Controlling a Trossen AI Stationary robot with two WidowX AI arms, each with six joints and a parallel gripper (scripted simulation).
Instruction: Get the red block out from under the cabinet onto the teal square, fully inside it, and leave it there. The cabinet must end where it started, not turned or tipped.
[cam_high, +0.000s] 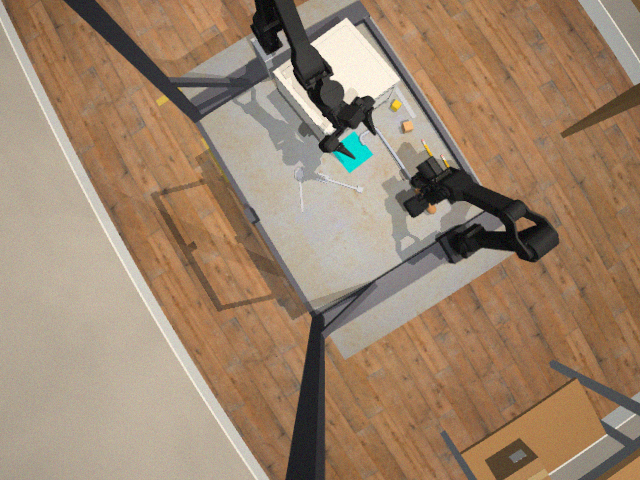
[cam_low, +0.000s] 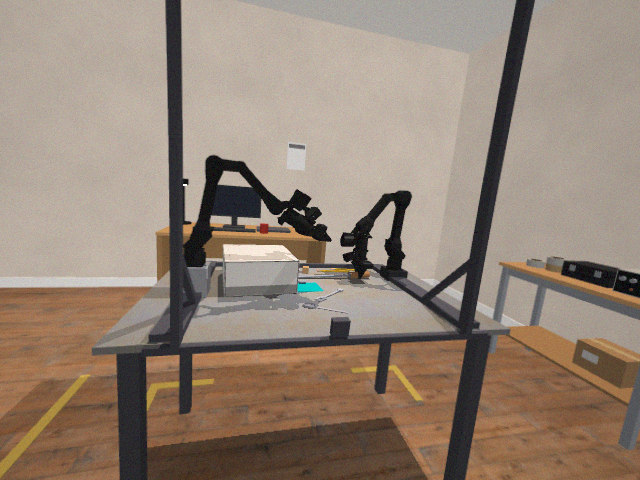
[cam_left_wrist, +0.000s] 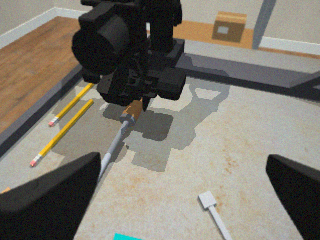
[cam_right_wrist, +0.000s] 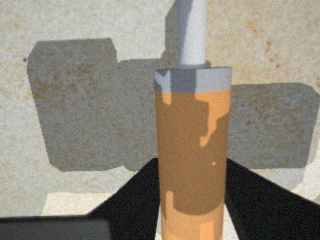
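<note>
My right gripper is now 300 mm to the right of the teal square, 70 mm past it and 40 mm above it. Also, from my right hand: fork: 250 mm to the left, 180 mm behind, 30 mm below; then wooden cube: 230 mm to the left, 140 mm ahead, 20 mm below; then yellow cube: 310 mm to the left, 170 mm ahead, 30 mm below.
</note>
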